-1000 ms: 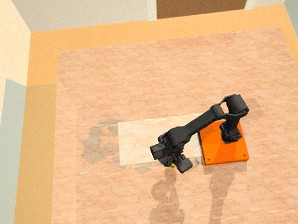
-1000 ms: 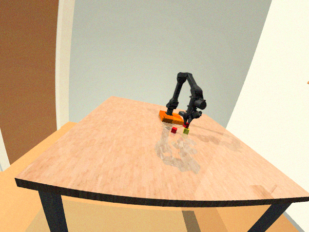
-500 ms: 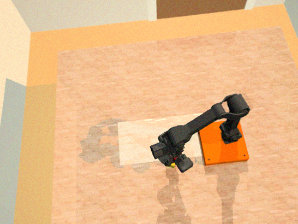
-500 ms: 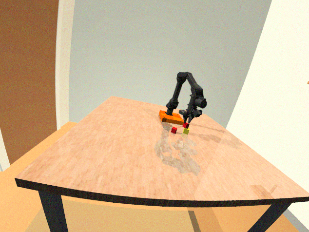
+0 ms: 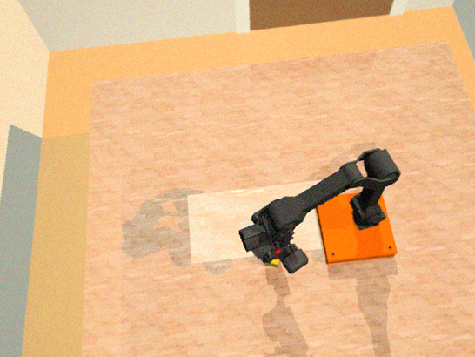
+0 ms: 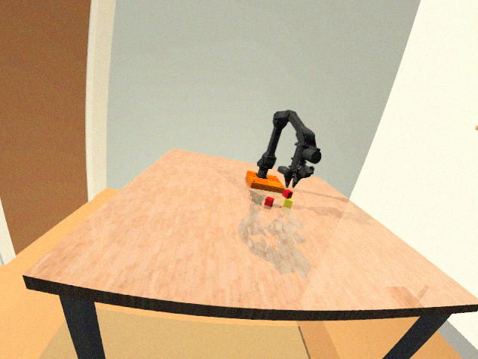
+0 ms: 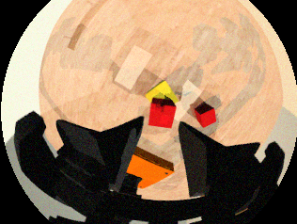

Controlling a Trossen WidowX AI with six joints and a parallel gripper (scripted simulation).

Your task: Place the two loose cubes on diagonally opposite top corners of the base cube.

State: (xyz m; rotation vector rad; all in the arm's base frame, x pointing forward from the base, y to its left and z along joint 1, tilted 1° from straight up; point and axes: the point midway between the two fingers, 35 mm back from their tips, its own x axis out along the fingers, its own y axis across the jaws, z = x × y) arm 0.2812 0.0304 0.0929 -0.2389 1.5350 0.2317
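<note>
My gripper tip is 2 cm short of the yellow base cube, 1 cm to the right of it and 7 cm above it.
</note>
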